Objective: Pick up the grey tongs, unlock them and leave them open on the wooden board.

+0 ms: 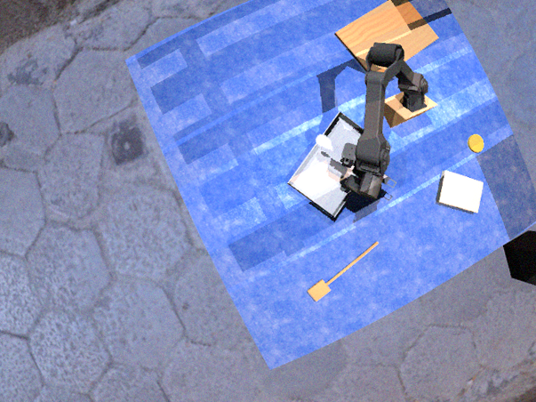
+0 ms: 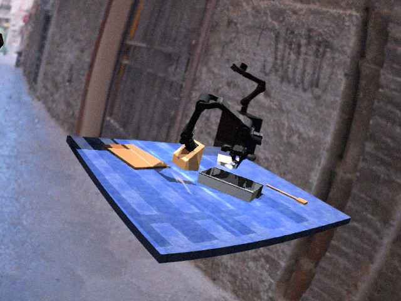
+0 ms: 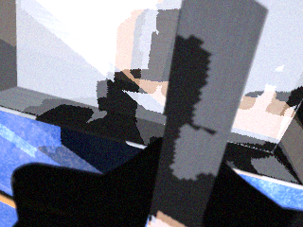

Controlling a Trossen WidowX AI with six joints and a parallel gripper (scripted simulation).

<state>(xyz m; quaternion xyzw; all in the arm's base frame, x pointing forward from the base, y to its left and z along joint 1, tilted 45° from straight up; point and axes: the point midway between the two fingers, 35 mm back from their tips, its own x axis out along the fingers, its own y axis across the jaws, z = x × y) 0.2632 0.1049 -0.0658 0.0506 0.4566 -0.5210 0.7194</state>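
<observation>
Right now the wooden board is 420 mm to the right of my gripper tip, 360 mm behind it and 90 mm below it. Also, from my gripper tip: white block: 370 mm behind, 240 mm to the left, 80 mm below; then roasting tin: 70 mm below, 60 mm ahead, 40 mm to the right.
</observation>
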